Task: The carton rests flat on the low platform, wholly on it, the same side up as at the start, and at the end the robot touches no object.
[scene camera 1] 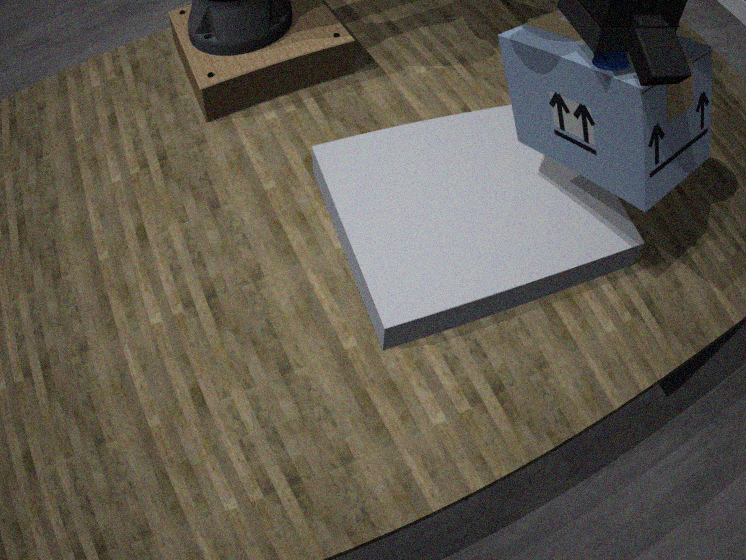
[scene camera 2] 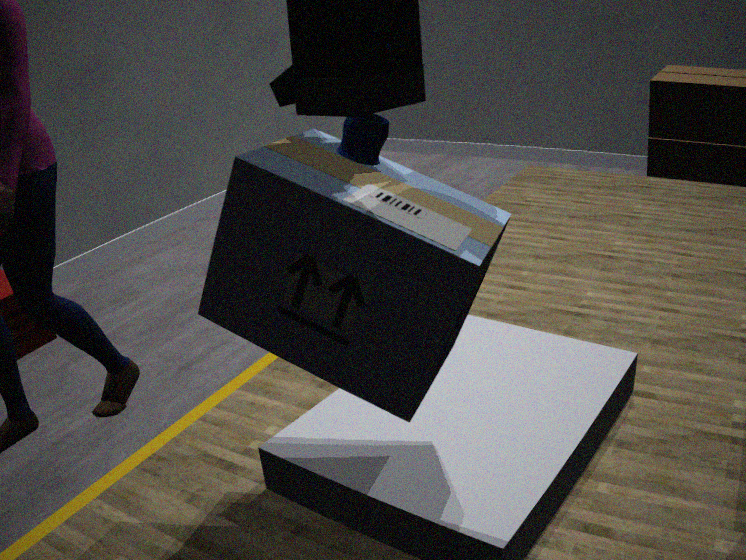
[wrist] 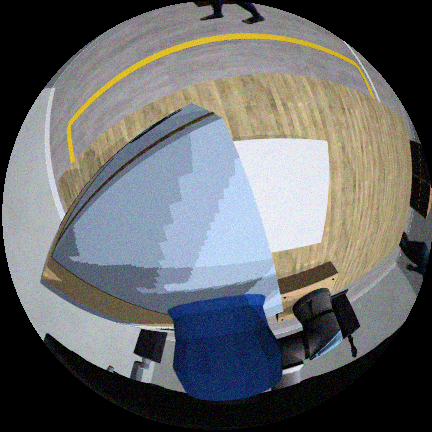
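Seen in the pictures: hand, tool point: (scene camera 1: 601, 67) (scene camera 2: 367, 166) (wrist: 230, 295); arm's base, link origin: (scene camera 1: 239, 24) (wrist: 310, 300).
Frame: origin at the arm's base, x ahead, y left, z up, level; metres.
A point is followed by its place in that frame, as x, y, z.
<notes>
The blue-grey carton (scene camera 1: 620, 156) @(0.476, 0.285, 0.154) (scene camera 2: 385, 259) @(0.332, 0.367, 0.181) (wrist: 150, 210) hangs from my suction cup (scene camera 1: 611, 62) (scene camera 2: 364, 138) (wrist: 225, 350), which is attached to its taped top face, off-centre. The carton is tilted in scene camera 2, its right end lower. Its printed arrows point upward, and a barcode label lies on the top. The low white platform (scene camera 1: 457, 210) @(0.386, 0.180, -0.018) (scene camera 2: 530, 409) @(0.308, 0.204, -0.018) (wrist: 295, 195) @(0.381, 0.146, -0.018) lies below and beside it. The carton is clear of the platform and overlaps one side of it in scene camera 1. The carton's underside is hidden.
The robot's wooden base block (scene camera 1: 265, 87) @(0.113, 0.019, -0.040) (wrist: 307, 285) @(0.107, 0.053, -0.003) stands on the wooden table top (scene camera 1: 210, 301) @(0.399, -0.094, -0.067) (scene camera 2: 602, 241) @(0.471, -0.372, -0.066). Brown boxes (scene camera 2: 692, 126) (wrist: 420, 180) stand at the far side. A person (scene camera 2: 36, 229) is beyond the yellow floor line (scene camera 2: 180, 424) @(0.620, 0.376, -0.066) (wrist: 240, 36).
</notes>
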